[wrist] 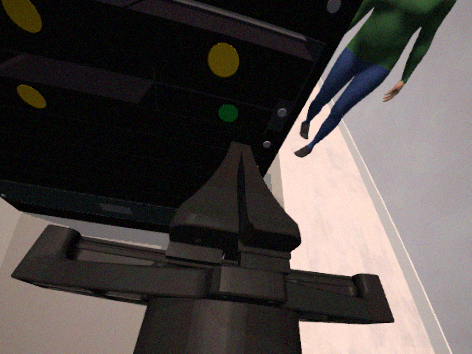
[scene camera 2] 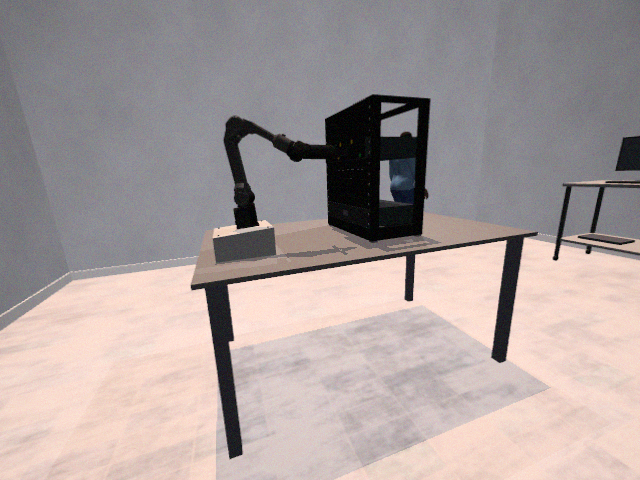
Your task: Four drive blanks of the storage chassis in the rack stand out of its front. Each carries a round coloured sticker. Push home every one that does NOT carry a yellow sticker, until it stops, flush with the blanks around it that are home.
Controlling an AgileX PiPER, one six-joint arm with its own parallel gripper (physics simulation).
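In the wrist view the dark chassis front carries a green sticker [wrist: 228, 113] [scene camera 2: 359, 155] at the right. A yellow sticker [wrist: 223, 60] [scene camera 2: 351, 141] is above it, another yellow sticker [wrist: 31, 96] is at the left, and a third yellow sticker [wrist: 22, 15] is at the top left. Pale upper faces show above the blanks of the first two yellow stickers, which stand out. No such face shows above the green one; its exact depth is too dark to tell. My gripper [wrist: 237, 154] [scene camera 2: 333, 151] is shut and empty, its tips just below the green sticker in the wrist view; contact cannot be told.
The black rack [scene camera 2: 374, 196] stands on the table [scene camera 2: 480, 232], with the arm's white base block [scene camera 2: 244, 244] at the left. A person [scene camera 2: 402, 175] [wrist: 370, 55] stands beyond the rack. A second desk [scene camera 2: 594, 184] with a monitor is at the far right.
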